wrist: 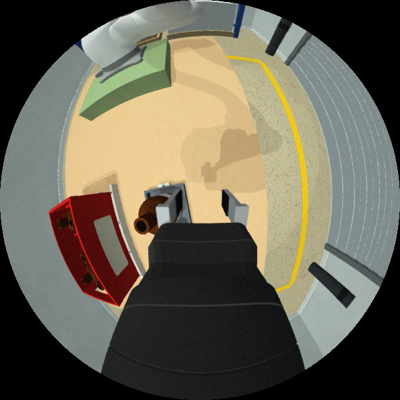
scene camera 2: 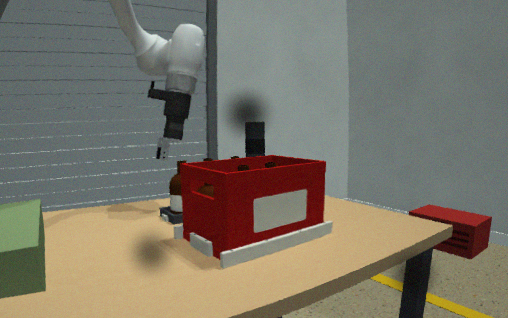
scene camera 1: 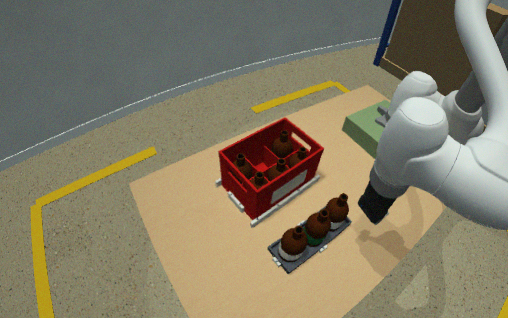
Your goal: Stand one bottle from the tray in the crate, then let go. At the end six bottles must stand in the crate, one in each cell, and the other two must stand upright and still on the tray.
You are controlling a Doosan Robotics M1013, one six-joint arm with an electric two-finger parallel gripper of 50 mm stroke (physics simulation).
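Places are measured from the arm's base along level axes (x ahead, y left, z up), in metres.
Pixels of known places: gripper, fingertip midpoint: (scene camera 2: pixel 161 159) (scene camera 1: pixel 371 214).
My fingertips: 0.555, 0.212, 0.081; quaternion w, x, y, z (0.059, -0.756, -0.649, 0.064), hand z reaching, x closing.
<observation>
For each thing: its top centre in the pictures, then the offset to it from my fingertips, as dx, dy, dz. Level surfaces: height alone.
- red crate, top centre: (scene camera 2: pixel 253 162) (scene camera 1: pixel 273 149) +0.098, -0.338, +0.018
- dark tray, top centre: (scene camera 2: pixel 209 204) (scene camera 1: pixel 312 234) +0.112, -0.089, -0.132
- table, surface height: dz -0.157
The red crate (scene camera 1: pixel 237 186) (scene camera 2: pixel 204 226) (wrist: pixel 95 210) stands upright on the table with several brown bottles in it; the middle cell of its far row in scene camera 1 shows no bottle. Beside it, the dark tray (scene camera 1: pixel 289 269) (scene camera 2: pixel 172 216) holds three upright bottles: one with a white label (scene camera 1: pixel 293 242) at one end, a green-labelled one (scene camera 1: pixel 318 227) in the middle, and another white-labelled one (scene camera 1: pixel 338 210) (scene camera 2: pixel 176 187) (wrist: pixel 148 212) at the other end. My gripper (scene camera 2: pixel 161 149) (wrist: pixel 201 197) is open and empty, tilted, above and beside that last bottle; its fingers are mostly hidden in scene camera 1.
Pale locating strips (scene camera 1: pixel 285 200) (scene camera 2: pixel 280 244) edge the crate's base. The arm's green base block (scene camera 1: pixel 365 127) (scene camera 2: pixel 22 245) (wrist: pixel 130 82) stands on the table (scene camera 1: pixel 170 215). A red box (scene camera 2: pixel 450 230) is beyond the table's edge. A dark post (scene camera 2: pixel 255 137) shows behind the crate.
</observation>
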